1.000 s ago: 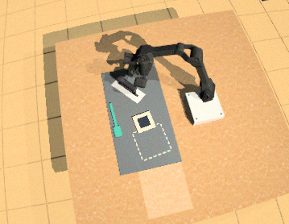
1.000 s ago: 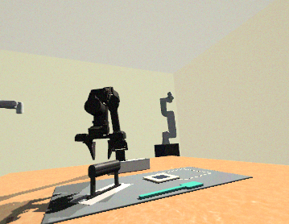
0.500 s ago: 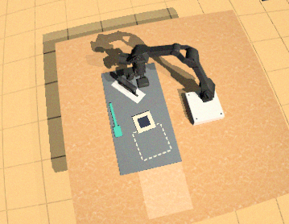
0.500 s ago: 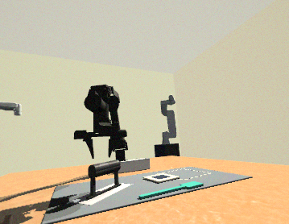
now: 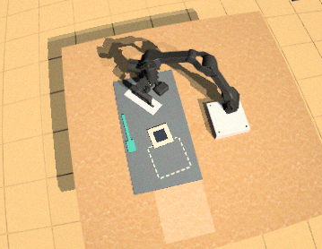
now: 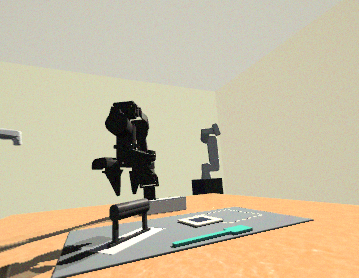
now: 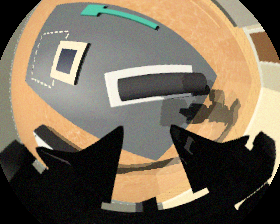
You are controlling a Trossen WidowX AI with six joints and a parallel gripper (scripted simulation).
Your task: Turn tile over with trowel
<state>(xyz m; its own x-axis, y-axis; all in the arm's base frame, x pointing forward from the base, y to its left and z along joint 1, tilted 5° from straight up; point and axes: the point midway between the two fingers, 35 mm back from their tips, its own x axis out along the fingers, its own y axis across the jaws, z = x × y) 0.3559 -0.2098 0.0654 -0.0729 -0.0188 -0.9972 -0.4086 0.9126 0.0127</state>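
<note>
My gripper tip is now 6 cm above the small trowel, 4 cm short of it and 1 cm to the right of it. From my gripper tip the other things lie so: teal flat tool: 19 cm ahead, 17 cm to the left, 10 cm below; tile: 22 cm to the left, 10 cm below, 3 cm ahead; grey mat: 17 cm to the left, 12 cm below, 5 cm ahead.
</note>
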